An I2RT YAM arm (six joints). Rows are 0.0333 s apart.
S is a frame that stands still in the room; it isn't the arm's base.
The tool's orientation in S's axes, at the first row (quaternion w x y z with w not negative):
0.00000 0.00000 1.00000 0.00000
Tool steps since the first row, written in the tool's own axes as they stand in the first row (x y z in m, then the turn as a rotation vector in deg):
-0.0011 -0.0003 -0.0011 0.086 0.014 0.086
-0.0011 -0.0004 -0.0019 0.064 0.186 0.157
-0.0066 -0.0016 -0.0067 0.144 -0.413 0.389
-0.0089 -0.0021 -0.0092 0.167 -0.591 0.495
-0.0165 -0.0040 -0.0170 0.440 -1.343 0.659
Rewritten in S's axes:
0.0011 -0.0003 0.0011 -0.086 0.014 -0.086
0.0011 -0.0004 0.0019 -0.064 0.186 -0.157
0.0066 -0.0016 0.0067 -0.144 -0.413 -0.389
0.0089 -0.0021 0.0092 -0.167 -0.591 -0.495
0.0165 -0.0040 0.0170 -0.440 -1.343 -0.659

